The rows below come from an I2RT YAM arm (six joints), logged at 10 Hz.
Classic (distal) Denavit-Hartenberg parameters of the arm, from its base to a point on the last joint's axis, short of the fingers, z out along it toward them. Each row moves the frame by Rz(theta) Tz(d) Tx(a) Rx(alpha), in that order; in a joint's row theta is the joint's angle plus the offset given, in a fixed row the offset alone. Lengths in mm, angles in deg.
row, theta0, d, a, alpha
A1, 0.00, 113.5, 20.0, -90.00
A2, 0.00, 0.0, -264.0, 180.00
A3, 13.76, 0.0, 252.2, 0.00
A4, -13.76, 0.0, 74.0, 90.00
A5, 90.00, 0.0, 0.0, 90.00
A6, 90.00, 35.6, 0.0, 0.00
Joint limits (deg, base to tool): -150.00..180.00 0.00..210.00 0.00..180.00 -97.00..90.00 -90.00..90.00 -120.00..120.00
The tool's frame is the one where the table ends.
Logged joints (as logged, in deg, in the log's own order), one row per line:
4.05 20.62 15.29 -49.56 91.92 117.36
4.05 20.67 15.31 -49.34 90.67 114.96
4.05 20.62 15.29 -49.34 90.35 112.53
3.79 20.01 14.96 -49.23 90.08 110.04
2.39 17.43 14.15 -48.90 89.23 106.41
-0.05 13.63 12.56 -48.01 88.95 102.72
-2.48 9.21 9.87 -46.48 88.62 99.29
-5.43 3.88 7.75 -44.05 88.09 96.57
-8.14 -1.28 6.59 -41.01 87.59 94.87
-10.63 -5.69 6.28 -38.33 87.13 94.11
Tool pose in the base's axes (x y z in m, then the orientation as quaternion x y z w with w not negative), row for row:
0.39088 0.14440 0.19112 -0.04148 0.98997 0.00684 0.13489
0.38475 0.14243 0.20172 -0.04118 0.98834 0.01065 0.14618
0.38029 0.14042 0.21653 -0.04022 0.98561 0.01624 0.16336
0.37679 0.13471 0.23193 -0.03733 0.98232 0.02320 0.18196
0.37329 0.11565 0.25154 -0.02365 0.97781 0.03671 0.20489
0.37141 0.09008 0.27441 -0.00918 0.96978 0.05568 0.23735
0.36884 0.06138 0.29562 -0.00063 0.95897 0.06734 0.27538
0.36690 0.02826 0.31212 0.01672 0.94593 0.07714 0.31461
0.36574 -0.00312 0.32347 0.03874 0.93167 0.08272 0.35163
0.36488 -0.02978 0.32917 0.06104 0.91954 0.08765 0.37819
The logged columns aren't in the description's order. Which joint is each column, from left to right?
Columns, left to right: A5, A1, A6, A4, A3, A2.
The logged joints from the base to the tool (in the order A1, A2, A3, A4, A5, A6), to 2 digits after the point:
20.62 117.36 91.92 -49.56 4.05 15.29
20.67 114.96 90.67 -49.34 4.05 15.31
20.62 112.53 90.35 -49.34 4.05 15.29
20.01 110.04 90.08 -49.23 3.79 14.96
17.43 106.41 89.23 -48.90 2.39 14.15
13.63 102.72 88.95 -48.01 -0.05 12.56
9.21 99.29 88.62 -46.48 -2.48 9.87
3.88 96.57 88.09 -44.05 -5.43 7.75
-1.28 94.87 87.59 -41.01 -8.14 6.59
-5.69 94.11 87.13 -38.33 -10.63 6.28

